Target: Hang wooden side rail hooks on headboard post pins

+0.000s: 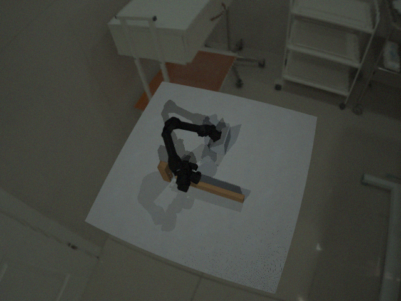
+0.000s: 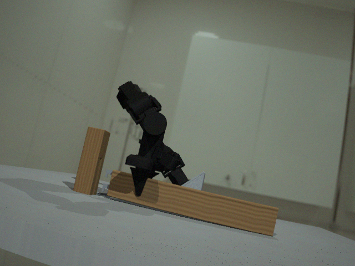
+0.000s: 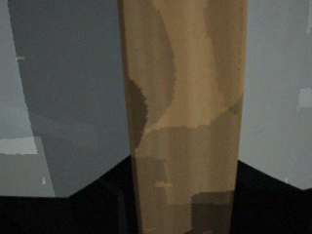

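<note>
My gripper tip is now 150 mm to the left of the wooden headboard post, 60 mm below it and 20 mm past it.
</note>
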